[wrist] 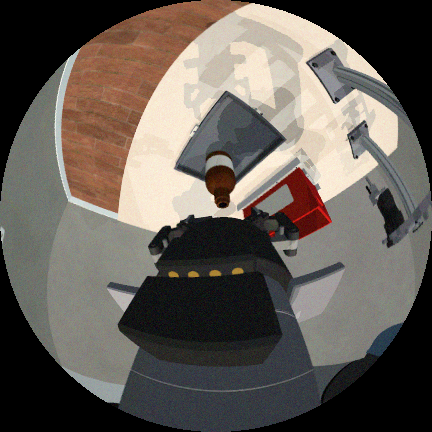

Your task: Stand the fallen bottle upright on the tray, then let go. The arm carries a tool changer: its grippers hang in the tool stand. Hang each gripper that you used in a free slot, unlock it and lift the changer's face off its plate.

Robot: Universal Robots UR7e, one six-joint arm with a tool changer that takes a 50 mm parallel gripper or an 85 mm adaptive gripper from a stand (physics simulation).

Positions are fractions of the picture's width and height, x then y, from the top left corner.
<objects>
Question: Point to a grey tray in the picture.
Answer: At 0.54, 0.30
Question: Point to a brown bottle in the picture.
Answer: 0.51, 0.42
</objects>
